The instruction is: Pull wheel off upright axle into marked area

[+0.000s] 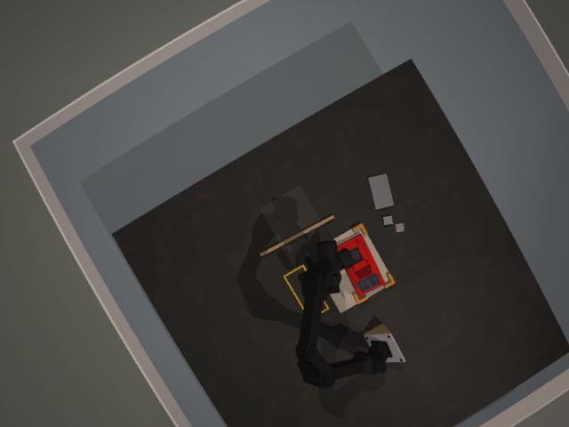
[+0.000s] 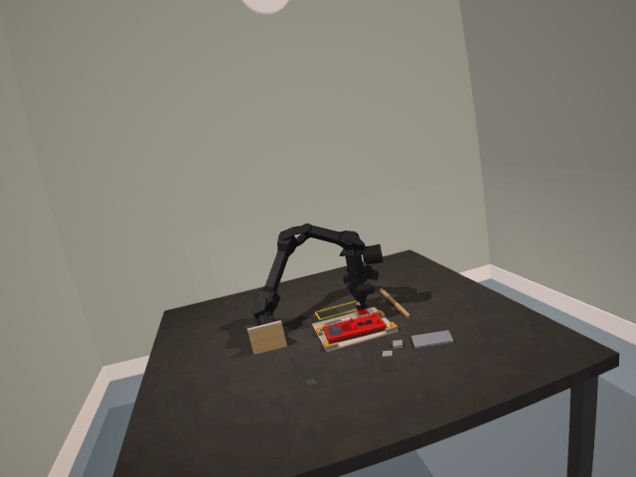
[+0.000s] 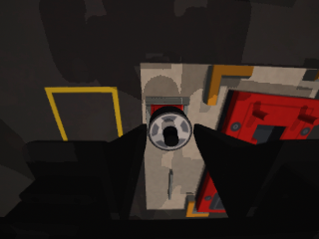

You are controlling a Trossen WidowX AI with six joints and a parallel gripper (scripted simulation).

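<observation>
Right now my gripper tip is 130 mm short of the wooden stick, 40 mm to the right of it and 30 mm above it.
</observation>
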